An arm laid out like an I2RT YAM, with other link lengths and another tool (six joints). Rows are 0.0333 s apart.
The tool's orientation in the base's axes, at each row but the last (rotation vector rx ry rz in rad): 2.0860 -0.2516 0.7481; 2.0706 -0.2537 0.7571; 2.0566 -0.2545 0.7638; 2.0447 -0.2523 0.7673; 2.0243 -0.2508 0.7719; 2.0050 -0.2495 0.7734; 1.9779 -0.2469 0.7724; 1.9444 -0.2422 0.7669; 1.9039 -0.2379 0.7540; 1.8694 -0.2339 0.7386; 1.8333 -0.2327 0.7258
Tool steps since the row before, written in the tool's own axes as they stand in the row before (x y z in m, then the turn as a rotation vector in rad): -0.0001 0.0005 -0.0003 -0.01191 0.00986 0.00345; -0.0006 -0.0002 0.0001 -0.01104 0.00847 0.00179; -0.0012 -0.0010 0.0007 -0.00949 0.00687 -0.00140; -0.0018 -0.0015 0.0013 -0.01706 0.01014 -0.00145; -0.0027 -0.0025 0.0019 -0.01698 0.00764 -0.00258; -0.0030 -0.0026 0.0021 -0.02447 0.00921 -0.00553; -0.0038 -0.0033 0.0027 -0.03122 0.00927 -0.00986; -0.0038 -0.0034 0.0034 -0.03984 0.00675 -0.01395; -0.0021 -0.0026 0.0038 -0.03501 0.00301 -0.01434; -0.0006 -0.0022 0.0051 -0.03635 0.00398 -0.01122; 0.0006 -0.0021 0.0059 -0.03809 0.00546 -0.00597
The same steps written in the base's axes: -0.0004 -0.0001 0.0004 -0.01236 -0.00973 -0.00189; -0.0003 0.0000 -0.0005 -0.01175 -0.00749 -0.00162; -0.0002 -0.0001 -0.0017 -0.01115 -0.00382 -0.00049; -0.0002 -0.0004 -0.0026 -0.01860 -0.00649 -0.00281; -0.0002 -0.0005 -0.0041 -0.01787 -0.00417 -0.00408; -0.0003 -0.0007 -0.0044 -0.02568 -0.00353 -0.00650; -0.0003 -0.0011 -0.0056 -0.03277 -0.00085 -0.00913; 0.0000 -0.0018 -0.0058 -0.03997 0.00257 -0.01495; 0.0011 -0.0025 -0.0043 -0.03454 0.00541 -0.01476; 0.0025 -0.0037 -0.0033 -0.03488 0.00199 -0.01557; 0.0037 -0.0044 -0.0026 -0.03506 -0.00365 -0.01655
